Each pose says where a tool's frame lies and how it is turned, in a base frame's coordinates. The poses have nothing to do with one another.
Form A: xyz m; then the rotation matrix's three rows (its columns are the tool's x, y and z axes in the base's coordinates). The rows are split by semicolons.
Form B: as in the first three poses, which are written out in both.
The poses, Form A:
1: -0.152 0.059 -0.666; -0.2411 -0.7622 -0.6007; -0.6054 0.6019 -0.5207; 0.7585 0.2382 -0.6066
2: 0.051 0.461 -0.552; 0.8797 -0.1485 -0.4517; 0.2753 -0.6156 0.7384; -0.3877 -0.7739 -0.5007
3: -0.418 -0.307 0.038; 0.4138 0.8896 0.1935; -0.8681 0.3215 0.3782; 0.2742 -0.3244 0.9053
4: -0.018 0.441 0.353; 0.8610 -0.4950 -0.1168; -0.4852 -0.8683 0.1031; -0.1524 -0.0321 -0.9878
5: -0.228 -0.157 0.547; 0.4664 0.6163 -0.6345; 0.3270 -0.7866 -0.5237; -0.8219 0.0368 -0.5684
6: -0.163 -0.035 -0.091; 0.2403 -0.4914 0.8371; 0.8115 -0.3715 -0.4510; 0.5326 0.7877 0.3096
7: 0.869 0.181 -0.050; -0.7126 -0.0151 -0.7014; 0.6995 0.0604 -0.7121; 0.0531 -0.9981 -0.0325
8: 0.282 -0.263 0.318; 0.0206 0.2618 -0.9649; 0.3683 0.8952 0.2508; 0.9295 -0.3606 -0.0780
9: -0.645 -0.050 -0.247; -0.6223 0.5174 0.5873; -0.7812 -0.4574 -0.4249; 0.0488 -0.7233 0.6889
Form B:
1: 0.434 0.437 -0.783 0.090 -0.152 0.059 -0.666
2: 0.437 -0.865 -0.037 0.242 0.051 0.461 -0.552
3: 0.812 -0.216 -0.025 -0.541 -0.418 -0.307 0.038
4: 0.035 -0.964 0.254 0.070 -0.018 0.441 0.353
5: 0.167 0.840 0.281 -0.434 -0.228 -0.157 0.547
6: 0.543 0.571 0.140 0.600 -0.163 -0.035 -0.091
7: 0.281 -0.255 -0.672 0.636 0.869 0.181 -0.050
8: 0.678 -0.225 -0.699 0.039 0.282 -0.263 0.318
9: 0.390 -0.191 0.345 -0.832 -0.645 -0.050 -0.247
